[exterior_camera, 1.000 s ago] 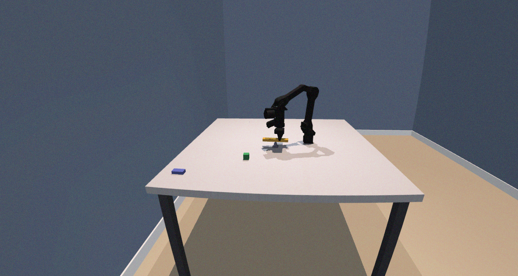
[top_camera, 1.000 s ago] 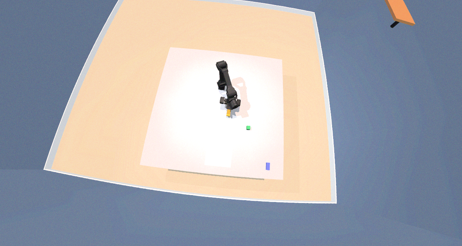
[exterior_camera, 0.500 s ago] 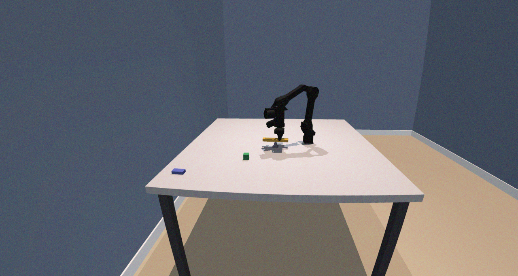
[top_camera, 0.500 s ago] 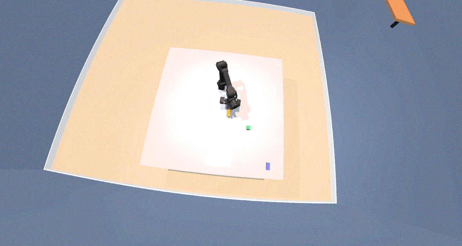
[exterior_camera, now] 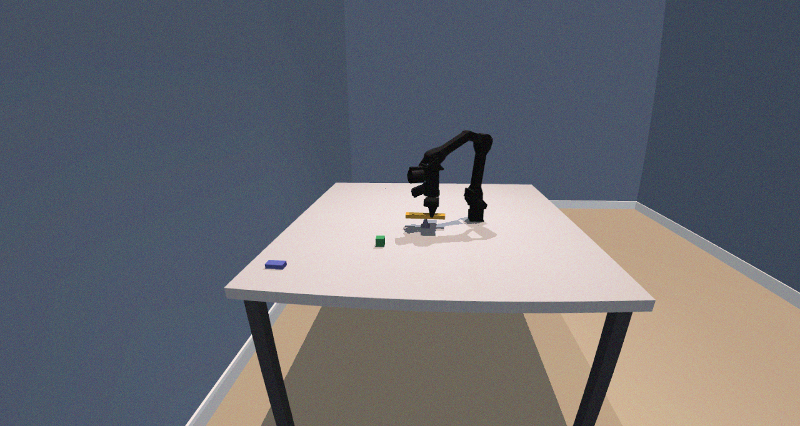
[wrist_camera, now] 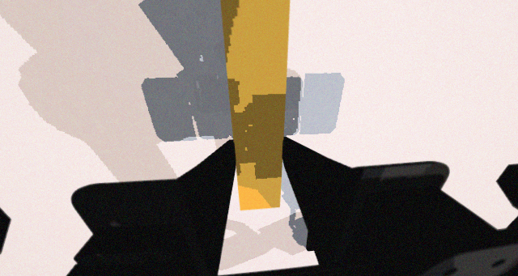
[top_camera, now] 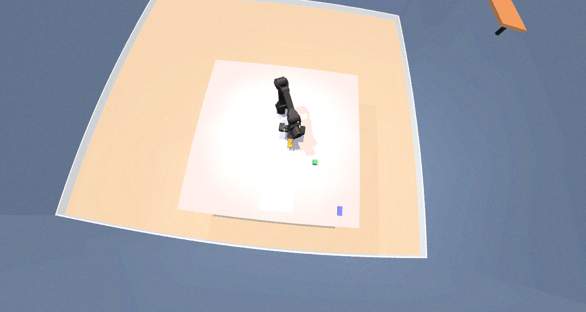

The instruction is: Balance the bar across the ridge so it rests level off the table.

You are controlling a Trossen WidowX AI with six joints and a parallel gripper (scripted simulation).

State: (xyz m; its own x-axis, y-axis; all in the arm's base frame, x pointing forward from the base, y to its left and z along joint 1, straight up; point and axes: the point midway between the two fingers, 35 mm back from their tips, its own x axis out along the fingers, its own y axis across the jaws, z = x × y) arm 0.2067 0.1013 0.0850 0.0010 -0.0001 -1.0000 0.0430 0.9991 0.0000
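My gripper tip is now 3 cm short of the yellow bar. Also, from my gripper tip: green cube 20 cm to the left, 20 cm ahead, 3 cm below; then flat blue block 53 cm ahead, 40 cm to the left, 4 cm below.
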